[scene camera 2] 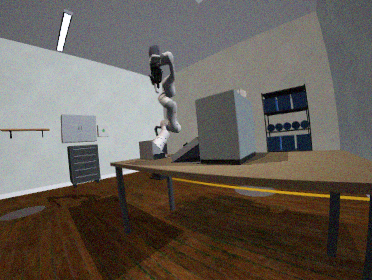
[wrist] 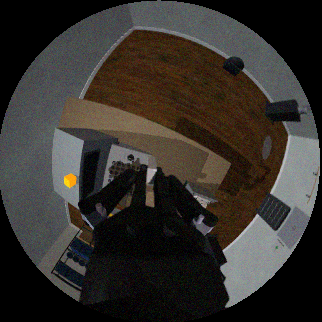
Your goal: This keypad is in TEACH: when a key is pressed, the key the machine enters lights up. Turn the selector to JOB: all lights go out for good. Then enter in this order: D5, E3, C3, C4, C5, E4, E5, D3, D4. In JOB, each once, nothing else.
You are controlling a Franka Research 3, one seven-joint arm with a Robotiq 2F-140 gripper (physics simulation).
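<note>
My gripper (scene camera 2: 157,89) (wrist: 150,162) is shut and empty. It hangs high above the table, pointing down, with a pale tip piece showing at its fingertips. The keypad (wrist: 118,168) is a block of small dark keys on a light sloping panel (wrist: 131,150) in front of the grey machine, left of my fingertips in the wrist view; my left finger hides part of it. A small dark round knob (wrist: 130,157) sits on the panel beside the keys; its setting and the key labels are too small to read. In the scene view the sloping panel (scene camera 2: 186,151) shows side-on.
The tall grey machine housing (scene camera 2: 225,127) (wrist: 67,160) stands on the table (scene camera 2: 300,167) (wrist: 100,116) beside the keypad. An orange cube (wrist: 70,180) is on the housing. A grey box (scene camera 2: 149,150) stands near the arm's base. A shelf rack with blue bins stands at the wall.
</note>
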